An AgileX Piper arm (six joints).
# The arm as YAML. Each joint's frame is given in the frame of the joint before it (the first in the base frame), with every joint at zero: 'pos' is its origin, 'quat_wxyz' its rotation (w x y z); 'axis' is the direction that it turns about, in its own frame. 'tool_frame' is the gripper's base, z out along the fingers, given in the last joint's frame.
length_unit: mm
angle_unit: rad
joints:
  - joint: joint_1
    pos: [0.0, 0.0, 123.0]
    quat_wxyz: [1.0, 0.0, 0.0, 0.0]
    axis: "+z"
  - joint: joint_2
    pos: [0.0, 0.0, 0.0]
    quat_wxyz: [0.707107, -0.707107, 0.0, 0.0]
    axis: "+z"
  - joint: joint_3
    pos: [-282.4, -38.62, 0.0]
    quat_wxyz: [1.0, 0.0, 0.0, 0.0]
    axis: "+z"
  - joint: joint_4
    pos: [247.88, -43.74, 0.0]
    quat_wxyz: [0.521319, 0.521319, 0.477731, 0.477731]
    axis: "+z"
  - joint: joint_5
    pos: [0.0, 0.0, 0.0]
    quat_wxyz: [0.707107, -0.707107, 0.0, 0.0]
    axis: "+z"
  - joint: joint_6
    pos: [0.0, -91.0, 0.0]
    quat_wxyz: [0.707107, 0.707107, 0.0, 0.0]
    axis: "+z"
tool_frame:
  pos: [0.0, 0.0, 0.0]
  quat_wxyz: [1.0, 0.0, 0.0, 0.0]
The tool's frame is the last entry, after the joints.
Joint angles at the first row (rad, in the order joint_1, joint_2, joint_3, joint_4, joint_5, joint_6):
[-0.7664 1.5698 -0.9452 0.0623 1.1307 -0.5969]
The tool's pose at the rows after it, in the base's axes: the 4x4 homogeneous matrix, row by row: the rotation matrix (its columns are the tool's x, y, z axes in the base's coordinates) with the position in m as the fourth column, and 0 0 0 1 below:
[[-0.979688 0.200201 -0.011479 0.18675], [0.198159 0.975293 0.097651 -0.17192], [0.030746 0.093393 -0.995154 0.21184], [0 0 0 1]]
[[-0.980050 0.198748 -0.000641 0.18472], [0.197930 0.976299 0.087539 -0.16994], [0.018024 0.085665 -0.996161 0.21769], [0 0 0 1]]
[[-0.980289 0.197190 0.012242 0.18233], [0.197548 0.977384 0.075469 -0.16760], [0.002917 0.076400 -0.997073 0.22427], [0 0 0 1]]
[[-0.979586 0.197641 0.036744 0.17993], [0.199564 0.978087 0.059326 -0.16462], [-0.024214 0.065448 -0.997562 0.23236], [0 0 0 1]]
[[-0.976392 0.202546 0.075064 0.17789], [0.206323 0.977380 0.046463 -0.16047], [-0.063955 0.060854 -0.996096 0.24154], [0 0 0 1]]
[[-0.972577 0.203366 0.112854 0.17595], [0.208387 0.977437 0.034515 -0.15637], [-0.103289 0.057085 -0.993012 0.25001], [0 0 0 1]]
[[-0.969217 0.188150 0.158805 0.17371], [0.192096 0.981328 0.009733 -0.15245], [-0.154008 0.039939 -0.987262 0.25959], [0 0 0 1]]
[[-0.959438 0.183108 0.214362 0.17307], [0.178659 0.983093 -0.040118 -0.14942], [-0.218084 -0.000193 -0.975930 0.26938], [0 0 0 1]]
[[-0.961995 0.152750 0.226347 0.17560], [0.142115 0.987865 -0.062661 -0.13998], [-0.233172 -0.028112 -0.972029 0.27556], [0 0 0 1]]
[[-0.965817 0.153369 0.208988 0.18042], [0.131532 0.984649 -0.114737 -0.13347], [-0.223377 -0.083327 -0.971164 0.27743], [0 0 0 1]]
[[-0.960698 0.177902 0.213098 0.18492], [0.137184 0.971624 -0.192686 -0.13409], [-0.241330 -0.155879 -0.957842 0.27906], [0 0 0 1]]
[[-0.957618 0.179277 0.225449 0.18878], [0.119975 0.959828 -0.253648 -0.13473], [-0.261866 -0.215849 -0.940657 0.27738], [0 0 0 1]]
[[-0.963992 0.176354 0.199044 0.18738], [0.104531 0.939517 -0.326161 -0.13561], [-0.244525 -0.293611 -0.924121 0.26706], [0 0 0 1]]
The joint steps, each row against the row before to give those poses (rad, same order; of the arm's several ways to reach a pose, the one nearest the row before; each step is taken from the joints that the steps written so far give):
[0.0000 -0.0245 0.0000 0.0066 0.0043 0.0000]
[-0.0001 -0.0229 0.0000 0.0000 0.0081 0.0000]
[0.0001 -0.0263 0.0000 0.0000 0.0085 0.0000]
[-0.0001 -0.0327 0.0000 0.0057 0.0040 0.0000]
[0.0000 -0.0375 0.0000 0.0190 0.0014 0.0000]
[0.0001 -0.0350 0.0000 0.0193 0.0000 -0.0040]
[-0.0001 -0.0402 0.0000 0.0160 -0.0100 -0.0199]
[0.0071 -0.0404 0.0000 0.0037 -0.0360 -0.0025]
[0.0455 -0.0280 0.0000 -0.0197 -0.0024 0.0199]
[0.0626 -0.0088 0.0000 -0.0730 -0.0167 0.0830]
[0.0378 -0.0021 0.0000 -0.0803 -0.0491 0.0838]
[0.0277 0.0001 0.0130 -0.0638 -0.0572 0.0486]
[0.0266 0.0000 0.0478 -0.1110 -0.0577 0.0748]

